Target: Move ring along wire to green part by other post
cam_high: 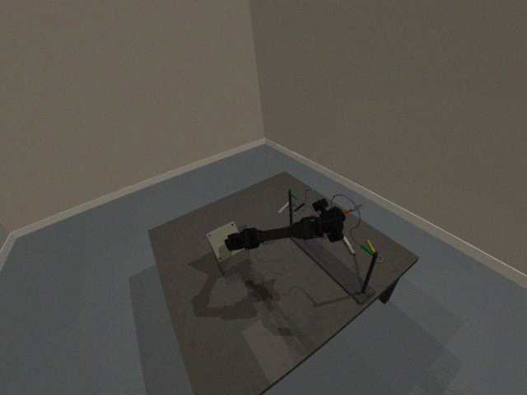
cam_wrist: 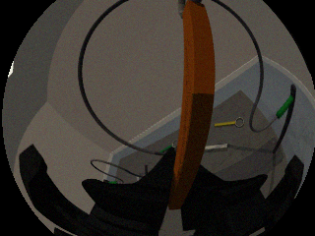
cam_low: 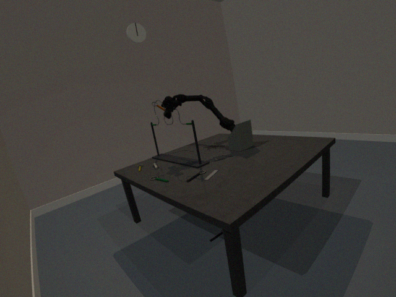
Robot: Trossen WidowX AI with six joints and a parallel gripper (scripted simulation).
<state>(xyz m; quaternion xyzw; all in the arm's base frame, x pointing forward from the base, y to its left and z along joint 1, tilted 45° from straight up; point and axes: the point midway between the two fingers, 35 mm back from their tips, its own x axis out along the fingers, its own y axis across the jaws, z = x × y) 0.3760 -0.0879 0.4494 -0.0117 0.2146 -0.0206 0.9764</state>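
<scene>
The ring with orange handle is 70 mm above my gripper tip and 60 mm to the right of it. Round my gripper tip: green-handled ring (380 mm below, 330 mm ahead, 300 mm to the left); black-handled ring (500 mm to the left, 380 mm below, 150 mm ahead); white piece (380 mm below, 190 mm ahead, 30 mm to the left).
</scene>
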